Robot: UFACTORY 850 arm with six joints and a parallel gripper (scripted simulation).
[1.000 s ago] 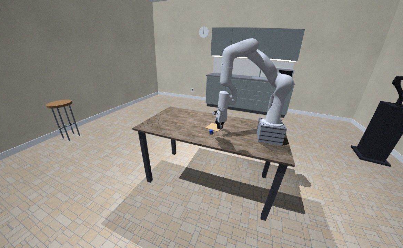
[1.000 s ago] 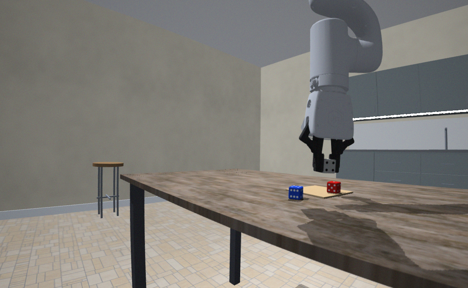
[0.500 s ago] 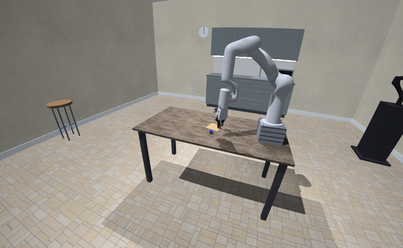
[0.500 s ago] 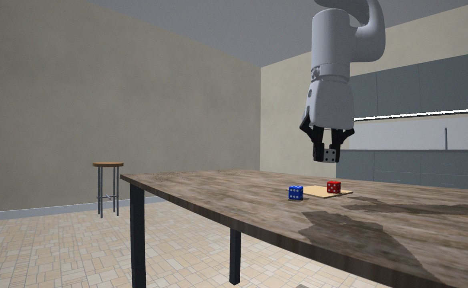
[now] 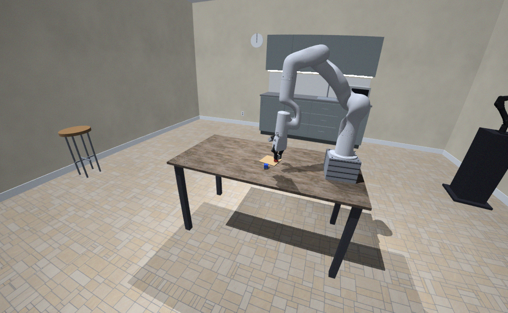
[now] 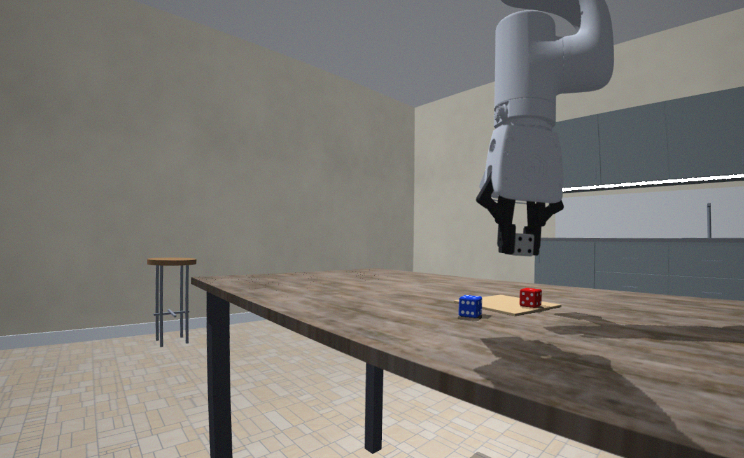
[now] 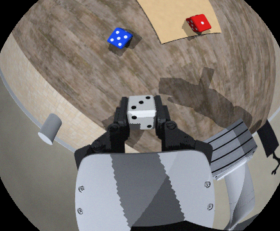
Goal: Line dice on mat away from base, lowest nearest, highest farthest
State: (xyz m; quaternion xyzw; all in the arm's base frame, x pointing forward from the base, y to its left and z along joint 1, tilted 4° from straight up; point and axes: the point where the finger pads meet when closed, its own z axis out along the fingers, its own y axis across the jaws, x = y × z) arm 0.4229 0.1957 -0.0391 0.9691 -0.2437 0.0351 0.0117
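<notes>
My gripper is now 14 cm to the left of the tan mat, 12 cm above it and 10 cm short of it. Round my hand: red die: 14 cm to the right, 10 cm below, 6 cm ahead; then blue die: 11 cm below, 9 cm ahead, 1 cm to the right; then white die: 1 cm below.
</notes>
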